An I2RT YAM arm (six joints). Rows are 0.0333 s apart.
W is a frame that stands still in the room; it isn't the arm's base.
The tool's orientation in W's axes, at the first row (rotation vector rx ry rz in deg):
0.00 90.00 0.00
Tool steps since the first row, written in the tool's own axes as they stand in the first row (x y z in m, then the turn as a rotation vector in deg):
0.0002 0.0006 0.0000 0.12 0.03 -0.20
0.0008 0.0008 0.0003 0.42 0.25 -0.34
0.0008 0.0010 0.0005 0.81 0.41 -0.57
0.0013 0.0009 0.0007 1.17 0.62 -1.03
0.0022 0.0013 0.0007 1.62 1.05 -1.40
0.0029 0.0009 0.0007 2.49 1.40 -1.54
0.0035 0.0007 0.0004 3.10 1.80 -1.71
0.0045 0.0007 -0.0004 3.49 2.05 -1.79
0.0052 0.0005 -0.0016 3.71 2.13 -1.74
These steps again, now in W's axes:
0.0000 0.0006 -0.0002 -0.20 0.03 -0.12
0.0003 0.0008 -0.0008 -0.34 0.25 -0.42
0.0005 0.0010 -0.0008 -0.57 0.41 -0.81
0.0007 0.0009 -0.0013 -1.03 0.62 -1.17
0.0007 0.0013 -0.0022 -1.40 1.05 -1.62
0.0007 0.0009 -0.0029 -1.54 1.40 -2.49
0.0004 0.0007 -0.0035 -1.71 1.80 -3.10
-0.0004 0.0007 -0.0045 -1.79 2.05 -3.49
-0.0016 0.0005 -0.0052 -1.74 2.13 -3.71

